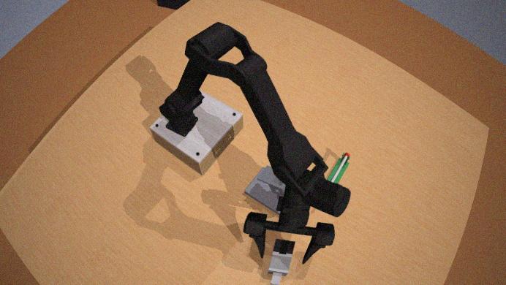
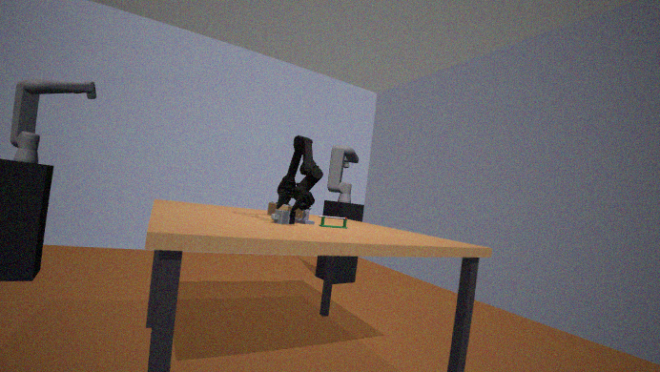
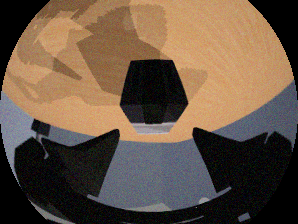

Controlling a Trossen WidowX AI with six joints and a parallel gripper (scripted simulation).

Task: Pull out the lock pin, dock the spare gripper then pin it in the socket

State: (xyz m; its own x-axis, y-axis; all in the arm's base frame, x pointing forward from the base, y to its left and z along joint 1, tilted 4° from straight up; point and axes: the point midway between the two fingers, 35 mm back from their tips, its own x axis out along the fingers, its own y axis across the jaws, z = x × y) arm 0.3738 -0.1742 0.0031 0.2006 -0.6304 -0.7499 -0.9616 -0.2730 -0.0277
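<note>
My gripper tip is now 30 mm above the spare gripper. Also, from my gripper tip: grey mount 160 mm to the left, 100 mm behind, 10 mm below; then green bracket 260 mm to the left, 40 mm below, 20 mm ahead.
</note>
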